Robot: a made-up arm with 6 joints.
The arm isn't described. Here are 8 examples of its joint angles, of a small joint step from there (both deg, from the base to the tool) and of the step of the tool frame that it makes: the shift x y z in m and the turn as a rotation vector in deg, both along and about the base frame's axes.
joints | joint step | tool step
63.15 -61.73 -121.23 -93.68 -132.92 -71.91 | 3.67 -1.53 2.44 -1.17 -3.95 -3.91 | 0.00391 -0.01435 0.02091 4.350 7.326 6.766
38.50 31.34 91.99 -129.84 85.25 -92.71 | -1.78 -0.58 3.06 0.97 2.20 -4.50 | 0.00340 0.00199 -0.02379 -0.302 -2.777 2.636
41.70 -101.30 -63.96 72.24 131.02 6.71 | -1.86 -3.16 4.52 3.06 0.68 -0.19 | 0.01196 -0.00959 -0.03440 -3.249 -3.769 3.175
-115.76 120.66 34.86 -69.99 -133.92 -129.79 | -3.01 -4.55 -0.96 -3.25 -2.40 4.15 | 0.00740 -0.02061 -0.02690 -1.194 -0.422 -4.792
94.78 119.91 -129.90 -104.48 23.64 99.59 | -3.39 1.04 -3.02 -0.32 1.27 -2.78 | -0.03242 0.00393 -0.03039 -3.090 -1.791 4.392
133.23 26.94 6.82 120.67 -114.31 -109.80 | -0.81 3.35 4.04 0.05 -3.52 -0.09 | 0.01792 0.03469 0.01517 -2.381 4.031 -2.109
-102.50 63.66 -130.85 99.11 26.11 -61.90 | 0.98 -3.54 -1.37 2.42 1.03 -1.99 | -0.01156 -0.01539 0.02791 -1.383 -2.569 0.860
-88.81 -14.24 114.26 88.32 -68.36 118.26 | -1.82 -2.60 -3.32 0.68 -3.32 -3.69 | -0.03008 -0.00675 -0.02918 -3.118 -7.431 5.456
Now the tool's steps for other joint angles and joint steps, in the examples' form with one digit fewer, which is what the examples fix.
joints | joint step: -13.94 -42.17 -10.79 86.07 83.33 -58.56 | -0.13 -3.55 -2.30 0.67 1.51 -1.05
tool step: 0.0477 0.0117 -0.0021 -0.02 -1.29 2.03
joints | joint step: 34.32 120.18 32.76 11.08 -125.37 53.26 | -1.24 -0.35 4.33 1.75 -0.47 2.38
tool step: 0.0132 0.0166 0.0443 5.77 -2.13 0.69
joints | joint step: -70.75 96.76 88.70 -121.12 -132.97 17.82 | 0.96 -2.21 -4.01 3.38 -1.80 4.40
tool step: -0.0223 0.0170 0.0929 -9.81 5.02 -2.34
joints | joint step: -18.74 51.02 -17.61 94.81 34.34 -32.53 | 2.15 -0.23 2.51 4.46 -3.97 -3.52
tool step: -0.1077 -0.0078 0.0166 -1.83 11.56 1.20
